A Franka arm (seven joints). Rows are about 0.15 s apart.
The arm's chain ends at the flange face. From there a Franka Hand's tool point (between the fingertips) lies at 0.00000 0.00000 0.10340 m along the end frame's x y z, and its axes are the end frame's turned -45 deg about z.
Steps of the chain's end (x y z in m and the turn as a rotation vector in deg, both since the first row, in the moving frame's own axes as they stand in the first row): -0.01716, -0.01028, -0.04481, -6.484, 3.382, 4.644; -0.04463, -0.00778, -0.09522, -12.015, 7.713, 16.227; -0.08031, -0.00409, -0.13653, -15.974, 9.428, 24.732; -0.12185, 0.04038, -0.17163, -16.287, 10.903, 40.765; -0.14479, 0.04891, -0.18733, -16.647, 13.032, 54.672; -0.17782, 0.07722, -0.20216, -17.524, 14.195, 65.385; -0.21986, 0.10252, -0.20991, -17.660, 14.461, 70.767
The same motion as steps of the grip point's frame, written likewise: -0.00932, -0.00702, -0.04565, -6.976, -2.193, 4.644; -0.03494, -0.01325, -0.09839, -13.950, -3.042, 16.227; -0.06868, -0.03057, -0.14182, -17.962, -4.629, 24.732; -0.13261, -0.02872, -0.17737, -19.226, -3.807, 40.765; -0.15736, -0.03821, -0.19378, -20.986, -2.556, 54.672; -0.20405, -0.04194, -0.20924, -22.429, -2.354, 65.385; -0.25294, -0.05474, -0.21703, -22.713, -2.262, 70.767
